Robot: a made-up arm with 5 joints.
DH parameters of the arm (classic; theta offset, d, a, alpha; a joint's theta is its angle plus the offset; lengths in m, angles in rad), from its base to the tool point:
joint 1: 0 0.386 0 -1.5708
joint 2: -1.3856 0 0.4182 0
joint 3: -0.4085 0 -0.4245 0
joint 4: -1.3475 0 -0.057 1.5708
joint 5: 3.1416 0.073 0 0
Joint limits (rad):
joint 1: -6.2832..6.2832
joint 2: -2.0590..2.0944
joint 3: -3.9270..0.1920
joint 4: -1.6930..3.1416
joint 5: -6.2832..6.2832
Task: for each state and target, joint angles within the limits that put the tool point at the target. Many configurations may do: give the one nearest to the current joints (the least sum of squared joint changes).
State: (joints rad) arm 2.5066 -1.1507 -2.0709 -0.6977 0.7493
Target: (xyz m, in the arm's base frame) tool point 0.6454 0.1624 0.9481
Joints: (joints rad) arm 3.3881 -1.2695 -2.1485 -0.6963 0.7493
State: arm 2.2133 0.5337 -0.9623 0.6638 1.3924
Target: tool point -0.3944 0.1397 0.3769
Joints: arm 2.8012 0.0884 -0.5642 0.7832 1.3924
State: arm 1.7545 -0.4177 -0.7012 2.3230 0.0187
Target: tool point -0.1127 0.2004 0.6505
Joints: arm 2.0831 -0.5575 -0.6916 2.3634 0.0187
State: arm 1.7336 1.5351 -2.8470 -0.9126 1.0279
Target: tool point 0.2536 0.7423 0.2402
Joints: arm 1.2416 1.8941 -3.1597 -1.2557 1.0279
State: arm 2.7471 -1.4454 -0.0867 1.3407 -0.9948
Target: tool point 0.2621 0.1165 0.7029
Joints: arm 3.5599 -2.0590 -0.8088 1.7674 -0.9948
